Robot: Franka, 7 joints.
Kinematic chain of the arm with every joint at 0, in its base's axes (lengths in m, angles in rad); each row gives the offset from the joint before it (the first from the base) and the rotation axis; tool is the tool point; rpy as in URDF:
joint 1: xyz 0 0 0.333 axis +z
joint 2: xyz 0 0 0 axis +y
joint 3: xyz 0 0 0.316 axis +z
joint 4: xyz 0.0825 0 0 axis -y
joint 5: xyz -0.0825 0 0.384 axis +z
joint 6: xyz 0 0 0 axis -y
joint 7: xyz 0.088 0 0 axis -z
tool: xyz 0 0 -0.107 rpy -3.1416 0 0
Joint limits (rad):
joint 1: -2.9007..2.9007
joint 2: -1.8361..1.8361
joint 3: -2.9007..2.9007
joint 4: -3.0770..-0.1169
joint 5: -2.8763..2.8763
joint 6: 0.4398..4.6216
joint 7: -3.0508..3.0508
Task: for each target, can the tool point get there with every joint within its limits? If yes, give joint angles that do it. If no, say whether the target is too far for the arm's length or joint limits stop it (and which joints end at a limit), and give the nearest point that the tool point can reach.
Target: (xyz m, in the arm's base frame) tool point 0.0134 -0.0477 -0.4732
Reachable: no: joint limits stop it (at a limit: joint 2) | nearest point 0.0276 -0.0982 -0.3289 | short by 0.154 m
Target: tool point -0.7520 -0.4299 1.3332
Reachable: no: too far | nearest point -0.4876 -0.2787 0.9815 | short by 0.465 m
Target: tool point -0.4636 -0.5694 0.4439
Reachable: yes | joints -0.0581 -1.3789 -1.5155 -1.4856 -1.6296 2.4093 -0.3249
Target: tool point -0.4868 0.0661 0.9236
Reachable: yes | joints -1.0355 -0.3996 -1.5067 -0.6948 2.4397 3.4655 -0.5499
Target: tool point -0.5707 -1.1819 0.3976
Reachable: no: too far | nearest point -0.3726 -0.7716 0.3752 | short by 0.456 m
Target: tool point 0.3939 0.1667 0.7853
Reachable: yes | joints -2.0351 -1.4848 0.7622 -1.9205 0.7198 4.0986 1.9712
